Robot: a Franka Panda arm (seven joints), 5 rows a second.
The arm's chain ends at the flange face. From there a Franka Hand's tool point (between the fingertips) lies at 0.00 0.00 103.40 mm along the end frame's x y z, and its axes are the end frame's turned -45 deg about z.
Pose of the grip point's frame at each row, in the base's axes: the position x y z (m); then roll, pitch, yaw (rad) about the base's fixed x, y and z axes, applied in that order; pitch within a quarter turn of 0, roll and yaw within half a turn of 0:
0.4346 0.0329 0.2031 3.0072 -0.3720 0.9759
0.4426 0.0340 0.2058 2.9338 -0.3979 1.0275
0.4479 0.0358 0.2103 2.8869 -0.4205 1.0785
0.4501 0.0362 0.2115 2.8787 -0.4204 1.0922
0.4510 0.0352 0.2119 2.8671 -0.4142 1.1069
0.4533 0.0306 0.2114 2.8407 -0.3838 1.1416
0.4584 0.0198 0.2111 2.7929 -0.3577 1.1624
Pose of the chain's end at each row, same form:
0.4023 0.0098 0.2986 -2.9608 -0.3525 0.1329
0.4041 0.0115 0.2991 -2.9881 -0.4208 0.1672
0.4056 0.0121 0.3016 -2.9999 -0.4682 0.2046
0.4075 0.0124 0.3027 -3.0054 -0.4739 0.2175
0.4080 0.0119 0.3030 -3.0184 -0.4780 0.2334
0.4100 0.0097 0.3030 -3.0622 -0.4770 0.2780
0.4125 0.0026 0.3021 -3.1174 -0.4937 0.3073

